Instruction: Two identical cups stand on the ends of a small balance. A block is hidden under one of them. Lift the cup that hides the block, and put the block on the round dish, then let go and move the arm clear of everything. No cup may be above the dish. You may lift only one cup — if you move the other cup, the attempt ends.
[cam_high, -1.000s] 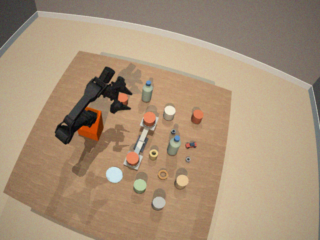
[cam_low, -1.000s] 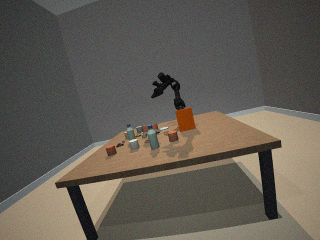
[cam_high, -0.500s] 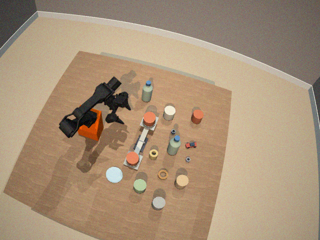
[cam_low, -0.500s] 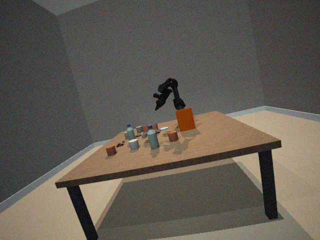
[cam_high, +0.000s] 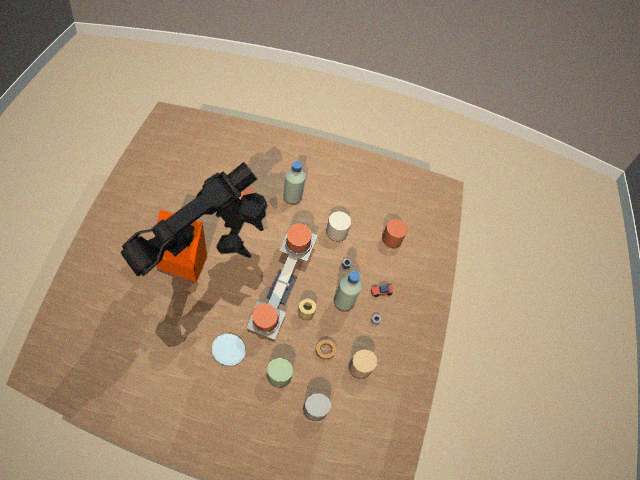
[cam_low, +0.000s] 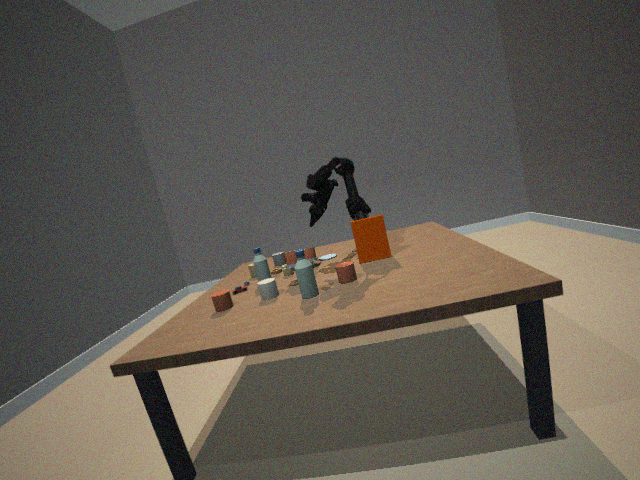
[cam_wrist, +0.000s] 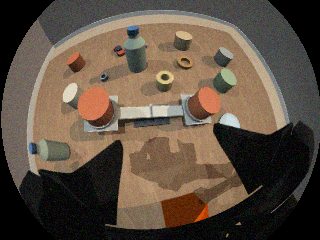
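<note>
The cup is 160 mm below my gripper tip, 150 mm to the right of it and 80 mm ahead of it. Round my gripper tip: round pale blue dish: 250 mm to the right, 210 mm below; balance: 190 mm below, 90 mm ahead; balance beam: 180 mm below, 90 mm ahead.
</note>
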